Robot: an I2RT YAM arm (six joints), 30 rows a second.
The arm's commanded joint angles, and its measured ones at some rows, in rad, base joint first. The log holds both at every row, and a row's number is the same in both.
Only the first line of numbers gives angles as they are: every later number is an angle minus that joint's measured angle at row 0.
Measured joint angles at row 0: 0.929, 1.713, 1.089, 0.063, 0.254, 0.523
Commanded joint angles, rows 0 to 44: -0.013, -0.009, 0.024, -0.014, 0.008, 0.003; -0.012, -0.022, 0.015, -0.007, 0.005, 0.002; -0.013, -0.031, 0.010, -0.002, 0.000, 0.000; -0.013, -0.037, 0.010, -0.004, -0.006, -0.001; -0.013, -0.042, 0.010, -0.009, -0.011, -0.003; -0.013, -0.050, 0.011, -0.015, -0.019, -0.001; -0.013, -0.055, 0.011, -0.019, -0.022, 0.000; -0.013, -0.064, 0.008, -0.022, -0.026, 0.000; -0.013, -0.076, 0.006, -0.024, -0.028, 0.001; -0.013, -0.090, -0.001, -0.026, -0.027, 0.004; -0.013, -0.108, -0.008, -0.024, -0.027, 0.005; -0.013, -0.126, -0.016, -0.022, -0.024, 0.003; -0.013, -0.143, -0.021, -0.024, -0.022, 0.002; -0.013, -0.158, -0.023, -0.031, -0.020, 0.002; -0.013, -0.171, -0.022, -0.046, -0.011, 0.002; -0.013, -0.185, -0.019, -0.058, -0.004, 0.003; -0.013, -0.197, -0.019, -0.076, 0.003, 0.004; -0.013, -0.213, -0.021, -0.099, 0.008, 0.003; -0.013, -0.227, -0.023, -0.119, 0.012, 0.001; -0.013, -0.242, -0.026, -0.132, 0.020, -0.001; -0.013, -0.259, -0.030, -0.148, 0.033, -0.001; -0.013, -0.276, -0.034, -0.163, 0.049, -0.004; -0.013, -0.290, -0.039, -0.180, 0.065, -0.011; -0.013, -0.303, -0.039, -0.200, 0.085, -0.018; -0.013, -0.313, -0.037, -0.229, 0.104, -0.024; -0.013, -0.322, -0.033, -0.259, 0.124, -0.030; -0.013, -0.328, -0.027, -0.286, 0.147, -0.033; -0.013, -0.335, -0.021, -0.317, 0.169, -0.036; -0.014, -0.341, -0.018, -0.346, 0.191, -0.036; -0.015, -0.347, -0.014, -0.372, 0.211, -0.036; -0.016, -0.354, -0.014, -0.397, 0.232, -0.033; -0.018, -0.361, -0.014, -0.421, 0.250, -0.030; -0.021, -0.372, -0.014, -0.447, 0.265, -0.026; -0.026, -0.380, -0.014, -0.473, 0.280, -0.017; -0.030, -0.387, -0.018, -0.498, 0.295, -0.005; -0.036, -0.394, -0.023, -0.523, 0.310, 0.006; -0.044, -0.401, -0.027, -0.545, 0.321, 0.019; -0.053, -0.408, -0.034, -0.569, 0.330, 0.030; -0.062, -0.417, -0.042, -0.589, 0.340, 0.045; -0.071, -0.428, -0.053, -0.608, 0.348, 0.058; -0.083, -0.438, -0.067, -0.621, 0.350, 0.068; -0.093, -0.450, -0.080, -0.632, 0.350, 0.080; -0.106, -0.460, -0.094, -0.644, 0.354, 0.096; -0.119, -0.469, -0.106, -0.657, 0.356, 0.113; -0.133, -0.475, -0.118, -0.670, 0.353, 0.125
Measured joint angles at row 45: -0.092, -0.435, -0.071, -0.553, 0.294, 0.050
